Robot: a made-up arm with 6 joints. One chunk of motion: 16 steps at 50 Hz.
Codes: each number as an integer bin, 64 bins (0 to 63) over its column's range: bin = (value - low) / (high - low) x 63, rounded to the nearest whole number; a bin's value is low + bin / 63 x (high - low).
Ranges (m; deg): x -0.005..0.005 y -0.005..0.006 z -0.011..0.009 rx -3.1..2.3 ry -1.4..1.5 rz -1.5..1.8
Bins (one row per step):
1: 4 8 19 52 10 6
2: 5 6 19 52 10 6
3: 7 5 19 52 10 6
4: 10 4 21 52 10 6
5: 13 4 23 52 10 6
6: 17 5 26 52 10 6
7: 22 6 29 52 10 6
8: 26 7 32 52 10 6
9: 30 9 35 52 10 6
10: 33 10 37 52 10 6
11: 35 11 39 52 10 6
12: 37 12 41 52 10 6
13: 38 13 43 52 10 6
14: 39 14 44 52 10 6
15: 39 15 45 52 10 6
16: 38 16 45 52 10 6
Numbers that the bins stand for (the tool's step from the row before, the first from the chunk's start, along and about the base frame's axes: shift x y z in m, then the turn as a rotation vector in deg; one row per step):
1: -0.00437 -0.00360 -0.00497 1.357 -0.940 -1.186
2: -0.00421 -0.00395 -0.00497 1.357 -0.940 -1.186
3: -0.00389 -0.00413 -0.00497 1.357 -0.940 -1.186
4: -0.00341 -0.00430 -0.00433 1.357 -0.940 -1.186
5: -0.00294 -0.00430 -0.00370 1.357 -0.940 -1.186
6: -0.00230 -0.00413 -0.00275 1.357 -0.940 -1.186
7: -0.00151 -0.00395 -0.00179 1.357 -0.940 -1.186
8: -0.00087 -0.00378 -0.00084 1.357 -0.940 -1.186
9: -0.00024 -0.00343 0.00011 1.357 -0.940 -1.186
10: 0.00024 -0.00325 0.00075 1.357 -0.940 -1.186
11: 0.00056 -0.00308 0.00138 1.357 -0.940 -1.186
12: 0.00087 -0.00290 0.00202 1.357 -0.940 -1.186
13: 0.00103 -0.00273 0.00265 1.357 -0.940 -1.186
14: 0.00119 -0.00256 0.00297 1.357 -0.940 -1.186
15: 0.00119 -0.00238 0.00329 1.357 -0.940 -1.186
16: 0.00103 -0.00221 0.00329 1.357 -0.940 -1.186

